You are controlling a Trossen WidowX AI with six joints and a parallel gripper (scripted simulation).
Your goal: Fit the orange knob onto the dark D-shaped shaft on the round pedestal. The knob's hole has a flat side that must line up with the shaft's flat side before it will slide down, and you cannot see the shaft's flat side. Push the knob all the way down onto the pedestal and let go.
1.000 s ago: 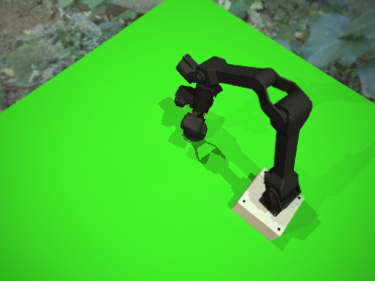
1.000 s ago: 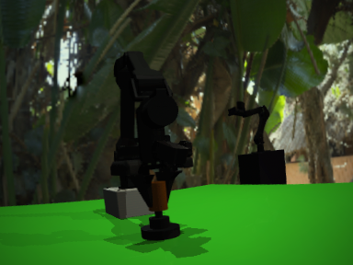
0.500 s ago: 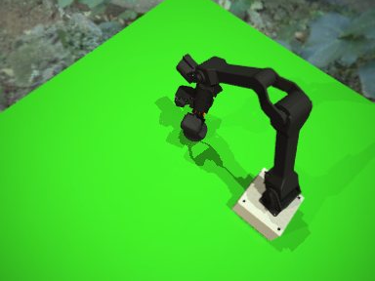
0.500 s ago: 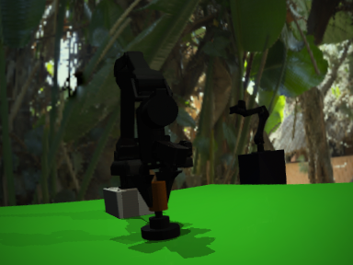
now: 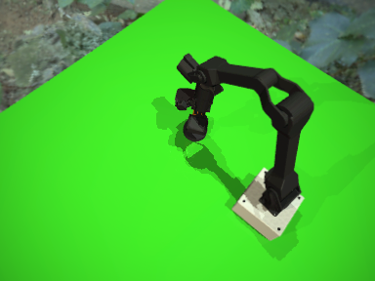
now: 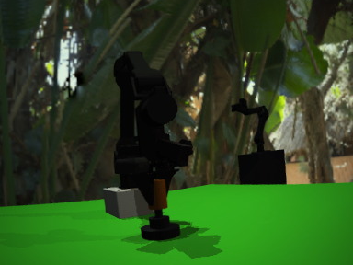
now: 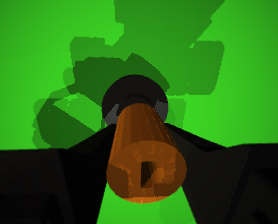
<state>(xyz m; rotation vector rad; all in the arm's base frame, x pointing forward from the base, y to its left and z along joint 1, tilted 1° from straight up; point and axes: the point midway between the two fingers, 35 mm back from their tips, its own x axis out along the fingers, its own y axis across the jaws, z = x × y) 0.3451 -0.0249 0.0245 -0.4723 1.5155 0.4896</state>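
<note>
The orange knob is 20 mm above my gripper tip. Also, from my gripper tip: pedestal 40 mm below.
</note>
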